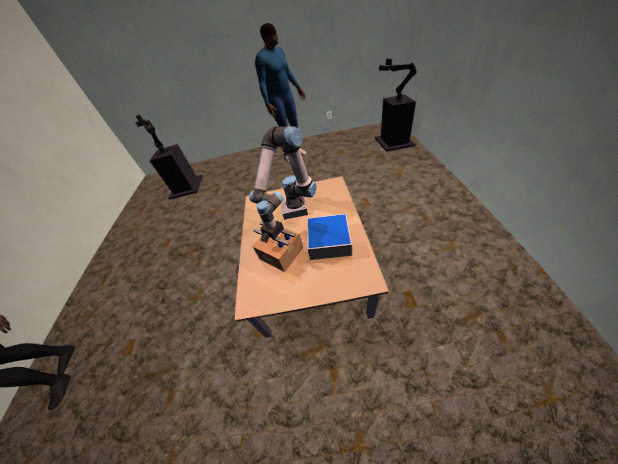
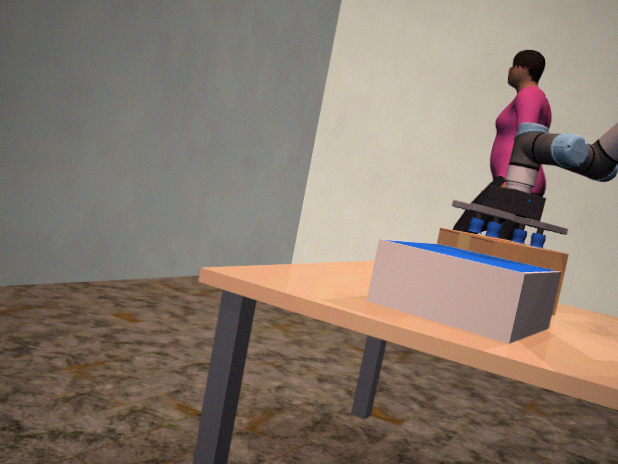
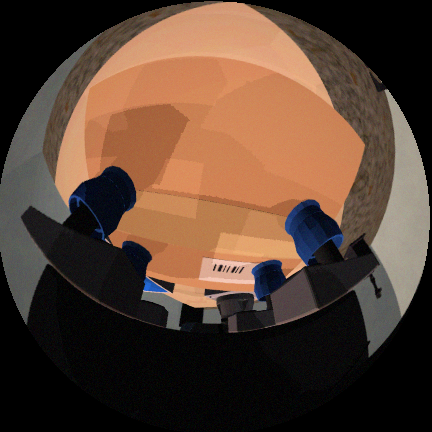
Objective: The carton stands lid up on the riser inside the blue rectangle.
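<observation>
The brown carton (image 1: 281,251) (image 2: 479,244) (image 3: 193,225) stands on the table (image 1: 299,295) (image 2: 299,284) (image 3: 261,100), left of the riser, with its labelled top face up. My suction gripper (image 1: 273,236) (image 2: 506,232) (image 3: 205,238) rests with its blue cups on the carton's top, shut on it. The carton's base is on the table. The grey riser (image 1: 329,250) (image 2: 449,289) stands beside it, and the blue rectangle (image 1: 327,230) (image 2: 474,257) on its top is bare.
The arm's base (image 1: 294,209) is at the table's back. A person in teal (image 1: 274,79) stands behind the table. A person in pink (image 2: 519,124) is beyond the carton. Two pedestals with arms (image 1: 174,169) (image 1: 396,121) stand by the walls.
</observation>
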